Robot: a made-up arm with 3 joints. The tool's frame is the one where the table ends. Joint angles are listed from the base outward.
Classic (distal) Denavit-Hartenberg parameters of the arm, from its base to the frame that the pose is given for. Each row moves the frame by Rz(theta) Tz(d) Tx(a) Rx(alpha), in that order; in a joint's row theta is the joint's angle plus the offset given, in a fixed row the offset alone. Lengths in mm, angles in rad.
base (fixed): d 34  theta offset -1.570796  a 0  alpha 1.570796
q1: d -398  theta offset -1.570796  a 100  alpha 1.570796
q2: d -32  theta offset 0  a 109  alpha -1.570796
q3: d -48  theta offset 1.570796  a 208  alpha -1.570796
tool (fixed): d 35  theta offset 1.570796  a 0  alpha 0
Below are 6 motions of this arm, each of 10 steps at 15 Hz.
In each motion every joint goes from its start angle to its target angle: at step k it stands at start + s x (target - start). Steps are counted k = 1, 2, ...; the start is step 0. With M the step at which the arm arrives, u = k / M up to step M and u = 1 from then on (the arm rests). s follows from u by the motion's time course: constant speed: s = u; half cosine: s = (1 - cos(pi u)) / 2; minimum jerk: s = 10 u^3 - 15 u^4 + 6 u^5.
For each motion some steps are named. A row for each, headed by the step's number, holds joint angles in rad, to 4 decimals.
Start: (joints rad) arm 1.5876 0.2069 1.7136
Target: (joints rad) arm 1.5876 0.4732 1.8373
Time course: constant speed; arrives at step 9
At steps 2, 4, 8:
2: 1.5876 0.2661 1.7411
4: 1.5876 0.3253 1.7686
8: 1.5876 0.4436 1.8236

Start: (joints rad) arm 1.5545 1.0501 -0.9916
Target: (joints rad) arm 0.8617 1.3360 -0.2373
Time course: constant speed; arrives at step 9
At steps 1, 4, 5, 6, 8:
1: 1.4775 1.0819 -0.9078
4: 1.2466 1.1772 -0.6564
5: 1.1696 1.2089 -0.5725
6: 1.0926 1.2407 -0.4887
8: 0.9387 1.3042 -0.3211

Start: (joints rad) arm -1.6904 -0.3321 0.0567
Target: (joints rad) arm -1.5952 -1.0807 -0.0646
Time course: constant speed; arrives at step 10
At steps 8, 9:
8: -1.6142 -0.9310 -0.0403
9: -1.6047 -1.0058 -0.0525

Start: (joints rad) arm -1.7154 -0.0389 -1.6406
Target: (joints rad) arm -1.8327 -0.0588 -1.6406
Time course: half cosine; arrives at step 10
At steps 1, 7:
1: -1.7183 -0.0394 -1.6406
7: -1.8085 -0.0547 -1.6406

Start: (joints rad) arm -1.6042 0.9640 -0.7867
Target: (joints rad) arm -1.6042 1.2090 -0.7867
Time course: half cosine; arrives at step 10
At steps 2, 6, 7, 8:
2: -1.6042 0.9874 -0.7867
6: -1.6042 1.1244 -0.7867
7: -1.6042 1.1585 -0.7867
8: -1.6042 1.1856 -0.7867

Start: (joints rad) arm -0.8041 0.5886 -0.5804
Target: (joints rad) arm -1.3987 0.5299 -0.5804
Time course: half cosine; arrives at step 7
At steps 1, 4, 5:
1: -0.8335 0.5857 -0.5804
4: -1.1676 0.5527 -0.5804
5: -1.2868 0.5410 -0.5804

